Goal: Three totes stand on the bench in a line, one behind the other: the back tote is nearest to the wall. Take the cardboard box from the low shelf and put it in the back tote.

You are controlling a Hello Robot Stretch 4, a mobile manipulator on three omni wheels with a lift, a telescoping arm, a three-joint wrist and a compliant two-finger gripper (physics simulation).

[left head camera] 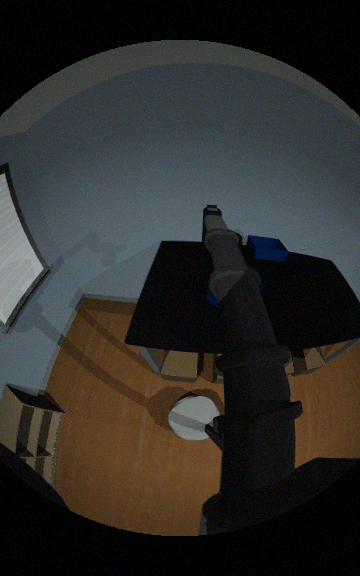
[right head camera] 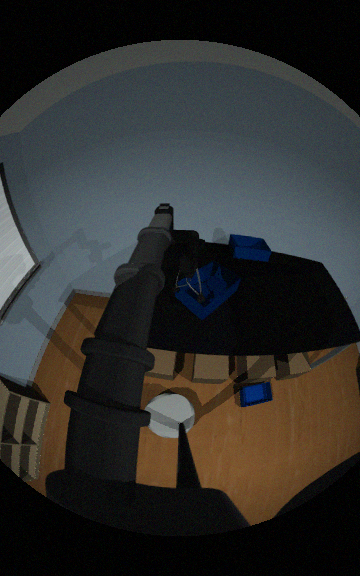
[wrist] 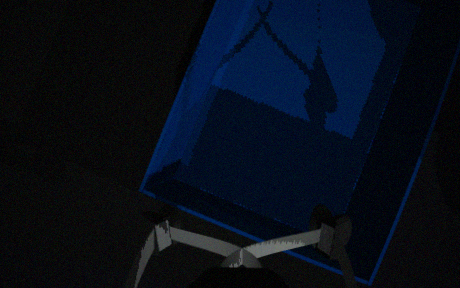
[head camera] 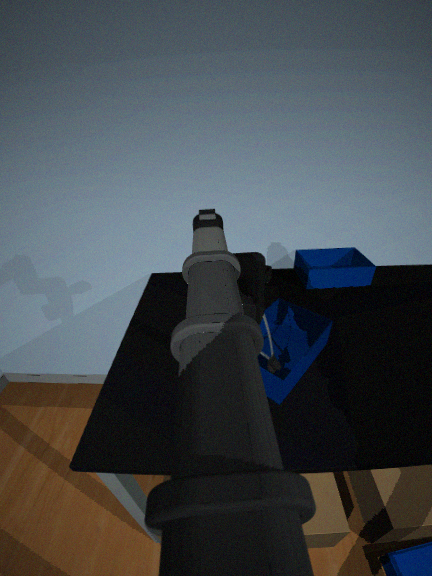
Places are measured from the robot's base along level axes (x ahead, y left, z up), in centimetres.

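Where they show: gripper, fingertip midpoint: point(right head camera: 187, 296) point(wrist: 244, 221); robot's base at its link origin: point(left head camera: 193, 416) point(right head camera: 170, 414).
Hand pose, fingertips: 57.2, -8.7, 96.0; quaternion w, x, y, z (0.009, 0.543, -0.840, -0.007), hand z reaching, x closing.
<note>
Each offset is from my fingertips to the centre of the thing, as dx, dy, dz. "*": to the spot under its first point. Level surfaces: height alone.
My gripper point(right head camera: 189, 294) point(wrist: 244, 221) is open, with no object between its fingers. It hangs over the near end of a blue tote {+9.3, -11.1, -2.4} point(head camera: 296, 374) point(right head camera: 217, 301) point(wrist: 182, 125) that stands turned at an angle on the black bench {dz -7.4} point(head camera: 140, 375) point(left head camera: 165, 300) point(right head camera: 285, 315). No box shows in the part of this tote that the wrist view shows; shadows fall across its floor. Another blue tote {+55.1, -48.2, -2.4} point(head camera: 335, 277) point(left head camera: 260, 251) point(right head camera: 245, 251) stands against the wall, at the back right. The arm hides part of the bench. I cannot tell which tan box is the task's cardboard box.
Several tan boxes {* -18.0, -30.5, -71.8} point(head camera: 325, 510) point(left head camera: 181, 364) point(right head camera: 211, 367) show below the bench's front edge. A small blue container {-41.5, -71.2, -93.8} point(head camera: 412, 562) point(right head camera: 256, 394) is in front of them. A white round object point(left head camera: 192, 407) point(right head camera: 170, 410) is on the floor. A tan shelf unit point(left head camera: 10, 420) stands at the left.
</note>
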